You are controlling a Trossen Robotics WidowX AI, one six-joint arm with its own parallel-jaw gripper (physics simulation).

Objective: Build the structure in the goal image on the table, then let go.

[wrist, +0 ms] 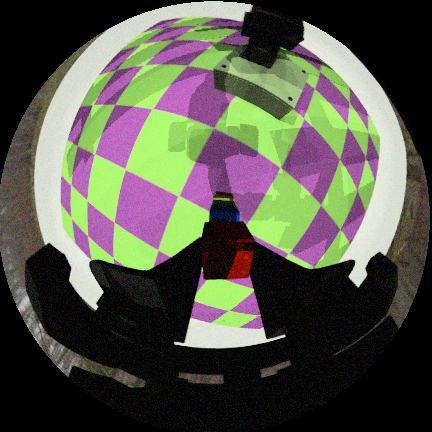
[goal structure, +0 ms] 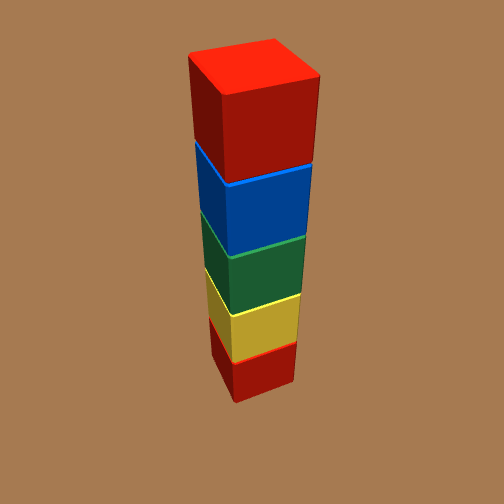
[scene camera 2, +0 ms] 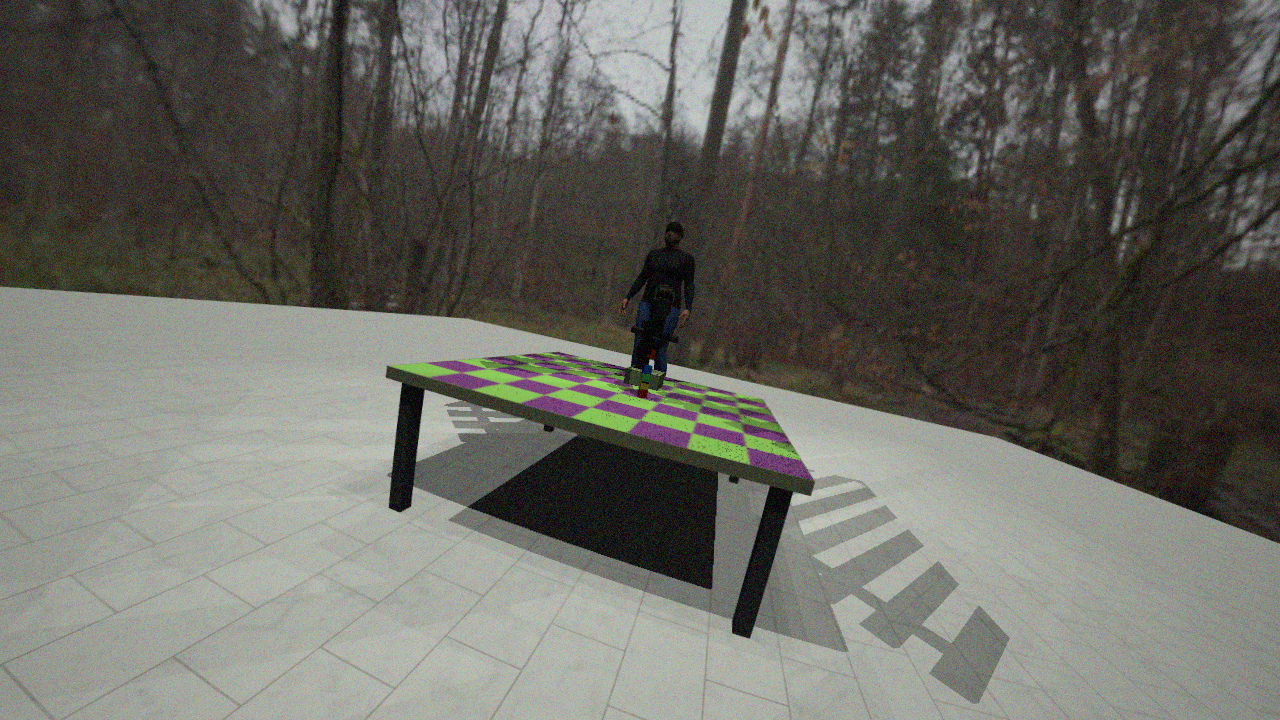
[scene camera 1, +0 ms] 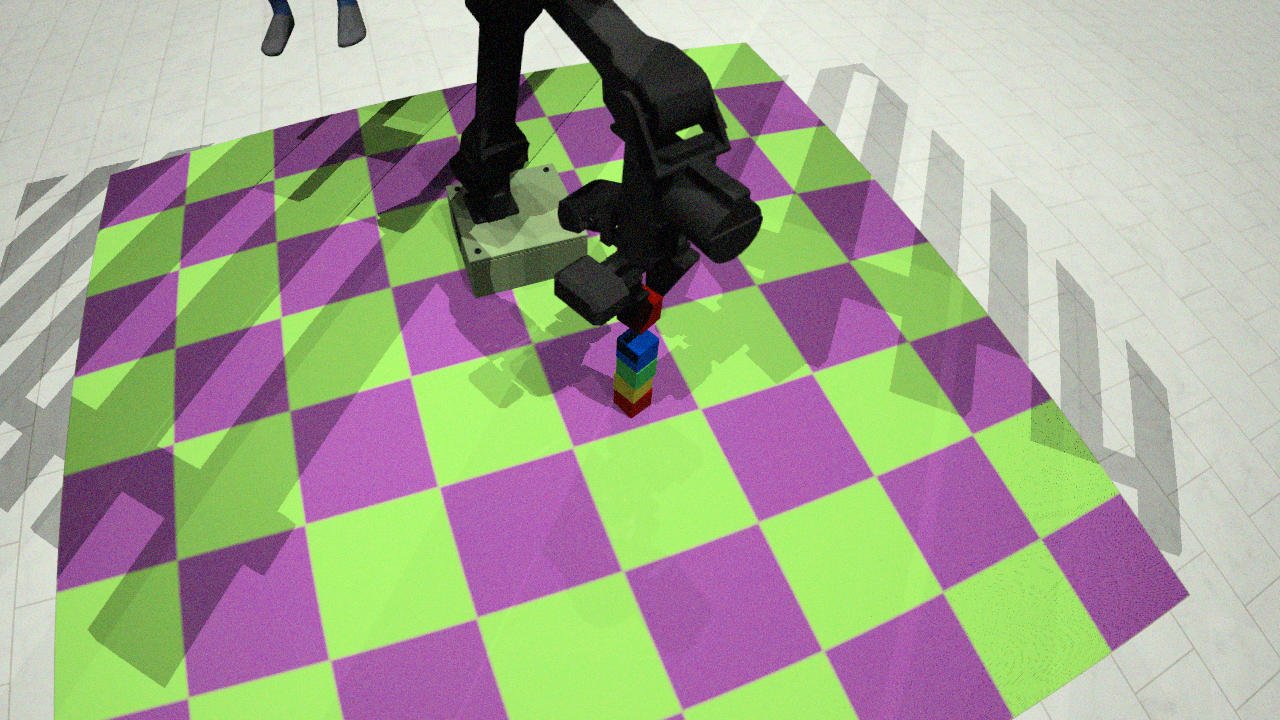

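Pixels of known places: gripper, fingertip midpoint: (wrist: 224, 242) (scene camera 2: 649, 355) (scene camera 1: 638, 313); arm's base, link origin: (wrist: 258, 56) (scene camera 2: 641, 368) (scene camera 1: 491, 204).
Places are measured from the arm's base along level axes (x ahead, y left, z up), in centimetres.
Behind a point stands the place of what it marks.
A stack stands upright on the table (scene camera 1: 510, 537) {y -12.5, x 44.2, z -7.3 cm} (scene camera 2: 537, 394) {y -21.7, x 69.4, z -7.2 cm}: a red block (scene camera 1: 631, 405) {y 6.0, x 35.0, z -4.5 cm} (scene camera 2: 642, 393) {y 7.2, x 34.7, z -5.5 cm} at the bottom, then a yellow block (scene camera 1: 632, 389) {y 5.9, x 34.9, z -1.3 cm} (wrist: 223, 199) {y 6.4, x 31.8, z -0.7 cm}, a green block (scene camera 1: 634, 374) {y 5.9, x 35.2, z 2.0 cm} and a blue block (scene camera 1: 637, 352) {y 6.0, x 35.1, z 5.9 cm} (scene camera 2: 646, 368) {y 6.8, x 35.2, z 4.7 cm} (wrist: 224, 213) {y 6.4, x 32.0, z 5.8 cm} on top. My gripper (scene camera 1: 640, 307) {y 6.8, x 33.2, z 9.7 cm} (wrist: 224, 242) {y 6.8, x 33.2, z 9.7 cm} is shut on another red block (scene camera 1: 654, 307) {y 7.8, x 34.6, z 11.7 cm} (scene camera 2: 651, 355) {y 7.7, x 34.7, z 10.1 cm} (wrist: 227, 247) {y 6.3, x 32.1, z 12.2 cm}, one finger on each side. That block hangs just above the blue block, with a small gap showing in scene camera 2. The fingers hide part of it in scene camera 1.
The arm's pale base plate (scene camera 1: 528, 241) {y 2.5, x 9.0, z -0.1 cm} (wrist: 260, 82) {y 3.1, x 9.1, z -0.2 cm} is bolted behind the stack. A person (scene camera 2: 666, 273) stands behind the table. Striped shadows cross the checkered top and the floor.
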